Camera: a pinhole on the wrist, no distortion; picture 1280 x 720 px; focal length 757.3 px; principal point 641.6 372.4 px. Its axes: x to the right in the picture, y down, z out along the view. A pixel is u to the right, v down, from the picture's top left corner.
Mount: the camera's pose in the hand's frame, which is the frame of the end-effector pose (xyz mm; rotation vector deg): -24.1 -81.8 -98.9 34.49 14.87 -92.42
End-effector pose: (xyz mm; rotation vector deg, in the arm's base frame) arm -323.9 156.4 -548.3 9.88 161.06 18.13
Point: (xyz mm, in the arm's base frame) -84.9 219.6 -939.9
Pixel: 49.3 390.5
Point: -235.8 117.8 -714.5
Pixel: 128.0 473.9
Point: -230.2 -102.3 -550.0
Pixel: 1084.8 90.8
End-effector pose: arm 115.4 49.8 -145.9 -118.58 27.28 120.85
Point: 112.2 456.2 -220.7
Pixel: 952.3 678.6
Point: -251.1 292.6 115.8
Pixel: 227.4 142.3
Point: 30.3 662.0 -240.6
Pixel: 930.8 631.7
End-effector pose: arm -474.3 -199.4 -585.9 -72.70 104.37 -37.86
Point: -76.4 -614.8 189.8
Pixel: outside the picture
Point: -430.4 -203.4 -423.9
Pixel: 960.3 263.2
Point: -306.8 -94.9 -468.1
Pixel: 500.4 27.5
